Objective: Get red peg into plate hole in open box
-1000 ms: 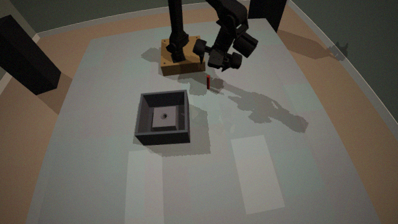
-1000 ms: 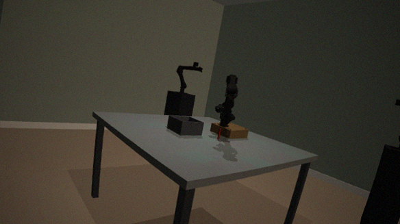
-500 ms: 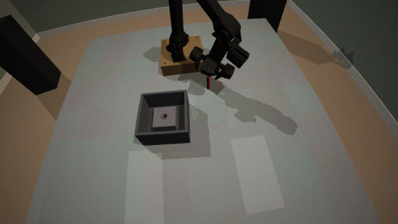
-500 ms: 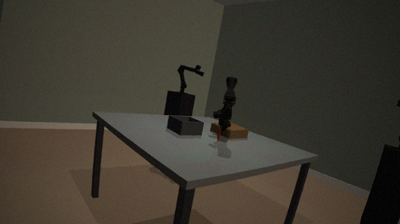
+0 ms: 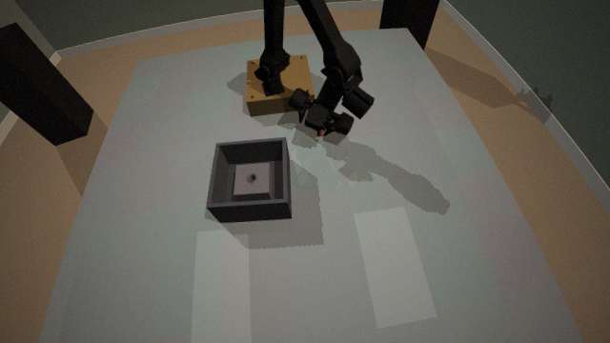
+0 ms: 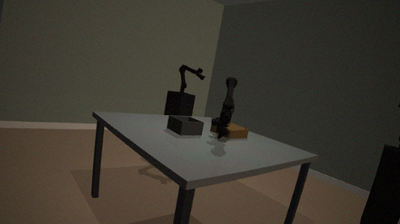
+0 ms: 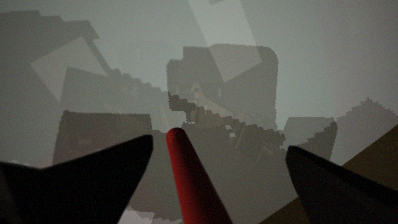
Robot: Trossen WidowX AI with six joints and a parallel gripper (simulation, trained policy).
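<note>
Right now my gripper tip is 20 mm to the right of the red peg, 20 mm below it and 10 mm short of it. From my gripper tip the other things lie so: dark box 210 mm to the right, 140 mm ahead; then plate 210 mm to the right, 140 mm ahead, 20 mm above.
</note>
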